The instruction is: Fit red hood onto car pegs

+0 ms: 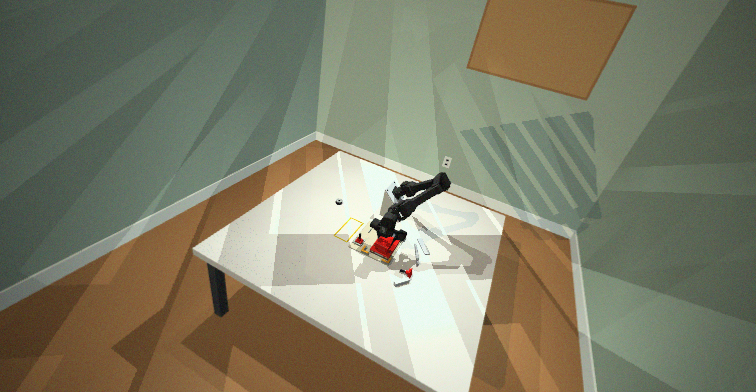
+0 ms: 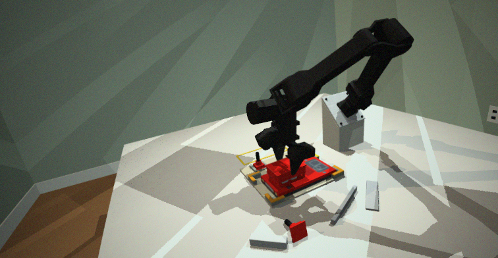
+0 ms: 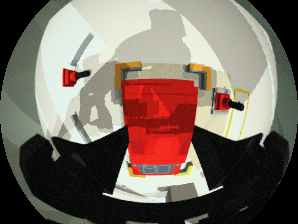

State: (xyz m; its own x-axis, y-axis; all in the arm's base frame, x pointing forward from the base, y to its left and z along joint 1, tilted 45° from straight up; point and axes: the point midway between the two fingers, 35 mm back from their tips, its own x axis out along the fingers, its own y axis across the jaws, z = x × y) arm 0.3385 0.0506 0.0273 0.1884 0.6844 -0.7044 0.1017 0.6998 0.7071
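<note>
The grey engine block lies 30 mm below my gripper tip and 10 mm to the left of it. Round my gripper tip: grey bar: 170 mm ahead, 150 mm to the left, 40 mm below; red hood: right at my gripper tip.
</note>
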